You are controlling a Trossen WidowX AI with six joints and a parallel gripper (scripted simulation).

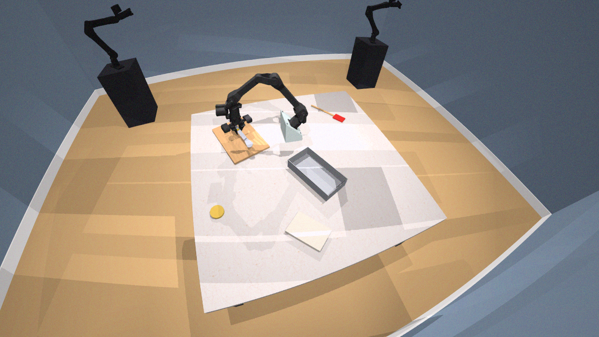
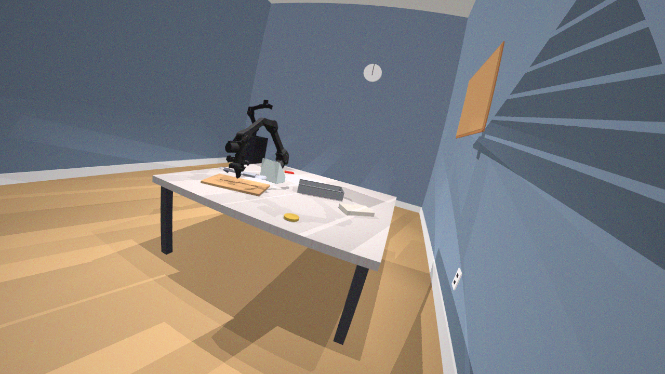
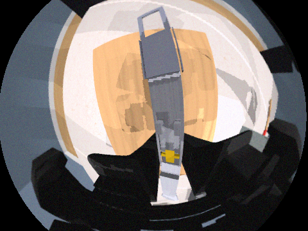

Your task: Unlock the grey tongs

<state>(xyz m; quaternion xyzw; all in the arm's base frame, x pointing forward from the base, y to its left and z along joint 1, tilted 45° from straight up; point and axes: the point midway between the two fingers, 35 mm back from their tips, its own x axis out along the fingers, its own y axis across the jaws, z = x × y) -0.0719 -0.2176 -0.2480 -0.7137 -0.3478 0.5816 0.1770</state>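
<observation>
My gripper tip is 4 cm below the small yellow lock piece. The rest, counted from my gripper tip: wooden board (4 cm below); then flat beige block (71 cm ahead, 19 cm to the left, 3 cm below); then grey roasting tin (42 cm ahead, 35 cm to the left, 1 cm below).
</observation>
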